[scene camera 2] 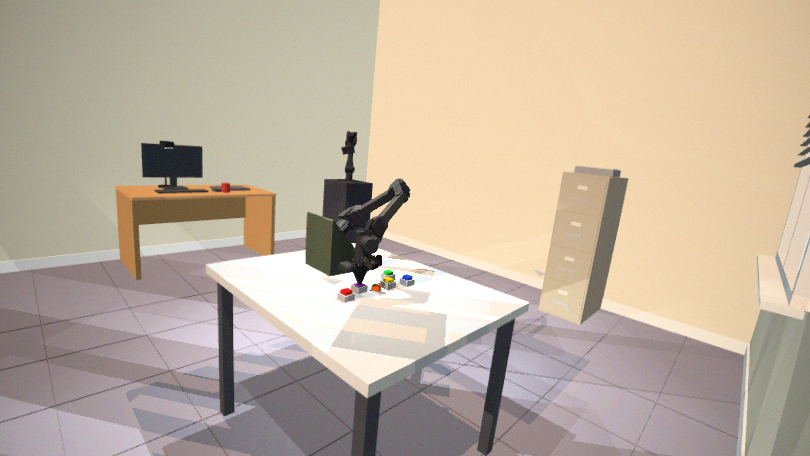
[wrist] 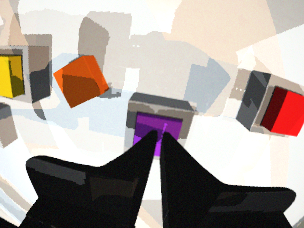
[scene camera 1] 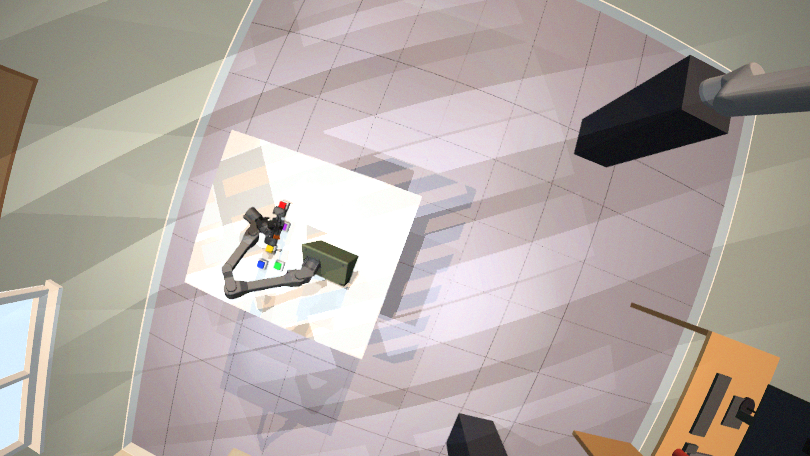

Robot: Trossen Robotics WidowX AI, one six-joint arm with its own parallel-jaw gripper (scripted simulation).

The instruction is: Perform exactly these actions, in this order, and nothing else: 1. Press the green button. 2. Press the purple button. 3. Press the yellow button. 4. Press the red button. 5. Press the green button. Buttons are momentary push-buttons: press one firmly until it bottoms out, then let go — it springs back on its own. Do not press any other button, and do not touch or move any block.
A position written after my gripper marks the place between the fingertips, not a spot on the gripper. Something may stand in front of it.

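Note:
My gripper (scene camera 2: 359, 284) (wrist: 159, 136) is visible in both of these views. Visible too: an orange block (wrist: 81, 80) and a purple button (wrist: 145, 122).

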